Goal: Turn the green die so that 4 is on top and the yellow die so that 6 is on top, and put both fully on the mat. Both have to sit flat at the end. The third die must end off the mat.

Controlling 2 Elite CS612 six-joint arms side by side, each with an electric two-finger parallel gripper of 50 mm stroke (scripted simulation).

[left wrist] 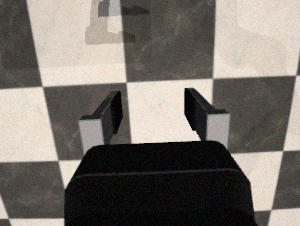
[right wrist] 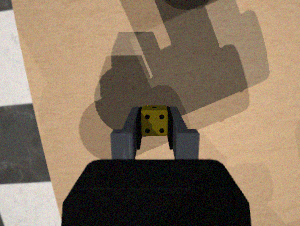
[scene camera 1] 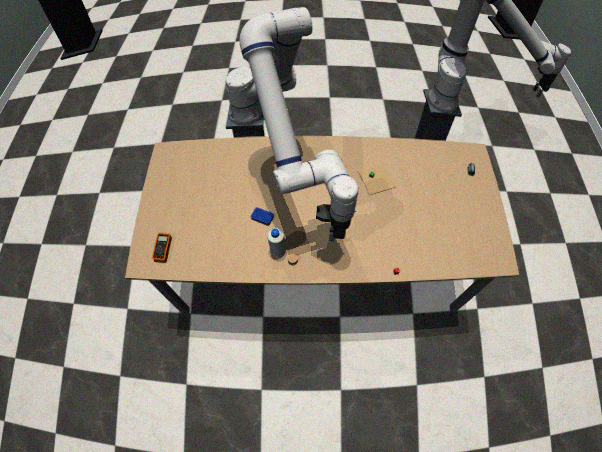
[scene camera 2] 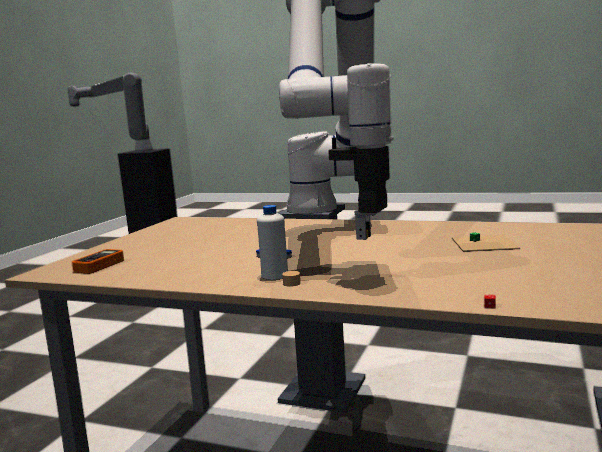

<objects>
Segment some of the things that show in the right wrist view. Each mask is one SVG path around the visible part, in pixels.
My right gripper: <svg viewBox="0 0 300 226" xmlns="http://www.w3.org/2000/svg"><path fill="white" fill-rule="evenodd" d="M251 216L248 200L224 164L213 159L198 159L200 134L196 129L187 128L176 106L167 107L167 137L169 149L173 149L175 159L135 159L137 150L140 150L142 139L142 107L132 107L123 128L114 129L110 134L112 159L99 159L87 164L65 198L62 206L61 226L251 226Z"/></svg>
A yellow die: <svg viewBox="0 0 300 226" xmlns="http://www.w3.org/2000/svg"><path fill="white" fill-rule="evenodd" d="M142 106L141 135L167 136L167 106Z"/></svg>
</objects>
